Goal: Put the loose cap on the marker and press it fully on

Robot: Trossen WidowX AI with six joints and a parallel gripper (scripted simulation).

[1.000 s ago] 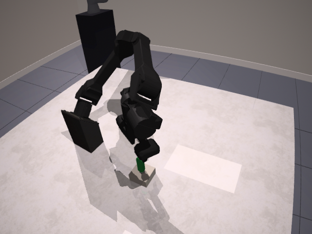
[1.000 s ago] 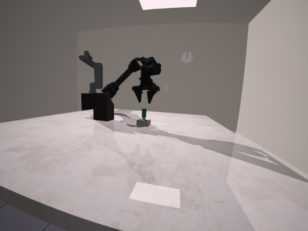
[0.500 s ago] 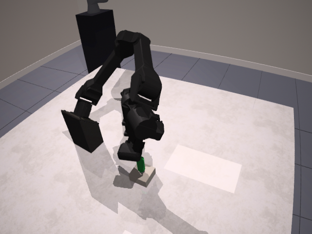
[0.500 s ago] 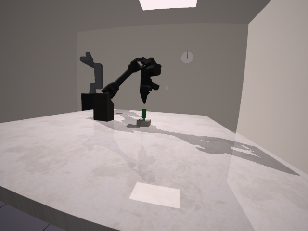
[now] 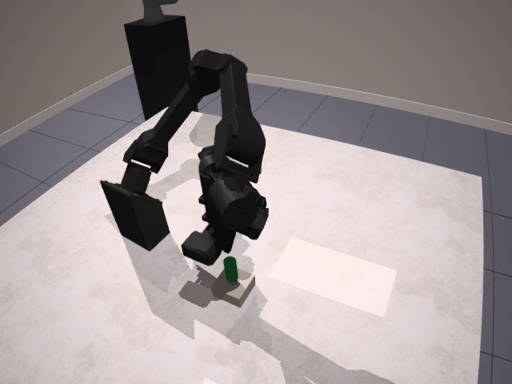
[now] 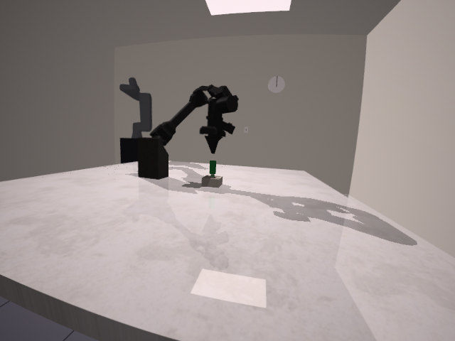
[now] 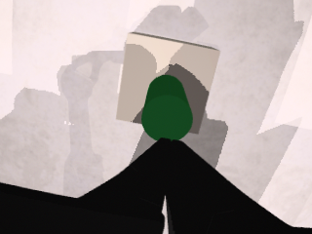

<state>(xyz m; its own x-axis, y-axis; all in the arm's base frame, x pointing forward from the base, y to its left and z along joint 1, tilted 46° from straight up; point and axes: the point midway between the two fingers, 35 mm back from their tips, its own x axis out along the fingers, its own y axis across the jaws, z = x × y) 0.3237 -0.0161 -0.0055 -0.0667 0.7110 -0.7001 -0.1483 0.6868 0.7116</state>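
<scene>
My gripper tip is 6 cm above the green cap. The rest, counted from my gripper tip: holder block 11 cm below.
</scene>
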